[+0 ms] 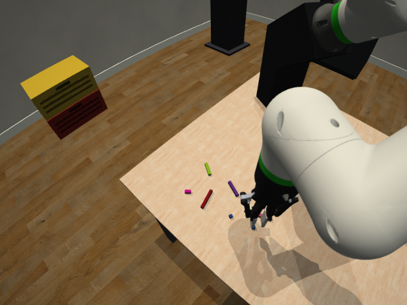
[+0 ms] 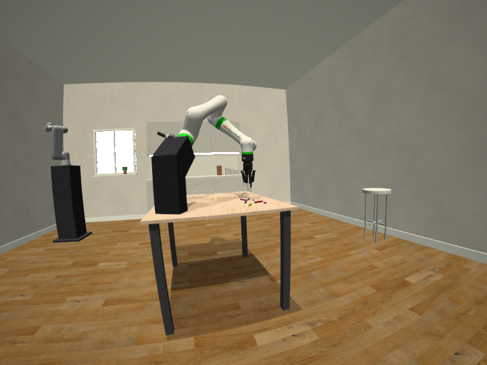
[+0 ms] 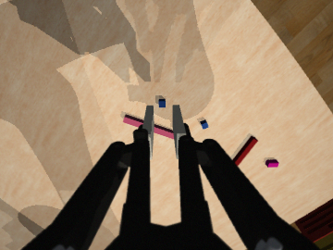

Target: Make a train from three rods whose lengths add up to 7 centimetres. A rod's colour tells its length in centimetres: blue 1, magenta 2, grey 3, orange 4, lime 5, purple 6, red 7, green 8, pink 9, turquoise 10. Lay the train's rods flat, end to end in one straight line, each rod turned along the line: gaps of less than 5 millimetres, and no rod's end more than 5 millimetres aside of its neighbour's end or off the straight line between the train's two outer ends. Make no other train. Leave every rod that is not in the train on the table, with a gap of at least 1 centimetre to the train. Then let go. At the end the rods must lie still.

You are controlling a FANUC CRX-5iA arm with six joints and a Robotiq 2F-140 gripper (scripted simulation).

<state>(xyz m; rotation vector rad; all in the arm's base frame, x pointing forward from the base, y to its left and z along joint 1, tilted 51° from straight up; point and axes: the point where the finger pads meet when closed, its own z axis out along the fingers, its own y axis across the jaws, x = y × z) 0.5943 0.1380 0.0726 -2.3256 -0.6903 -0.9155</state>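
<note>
My hand is 100 mm above the blue cube, 80 mm to the left of it and 10 mm short of it. The rest, counted from my hand: red rod: 180 mm to the right, 100 mm below, 20 mm ahead; pink rod: 100 mm below, 50 mm behind, 20 mm to the right; purple rod: 140 mm to the right, 100 mm below, 70 mm behind.
</note>
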